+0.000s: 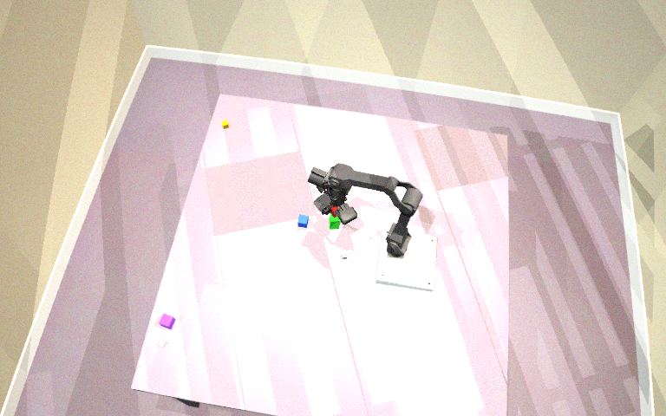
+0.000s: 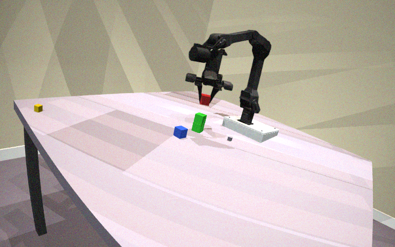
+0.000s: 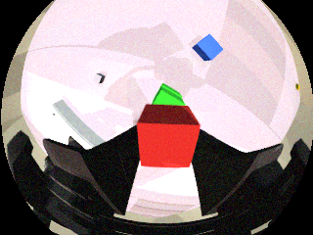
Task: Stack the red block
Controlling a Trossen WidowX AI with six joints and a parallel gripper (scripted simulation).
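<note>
Right now my gripper tip is 120 mm short of the blue block, 110 mm above it and 10 mm to the right of it. Also, from my gripper tip: red block 10 mm above; then yellow block 520 mm ahead, 410 mm to the right, 110 mm below; then magenta block 550 mm ahead, 470 mm to the left, 110 mm below.
</note>
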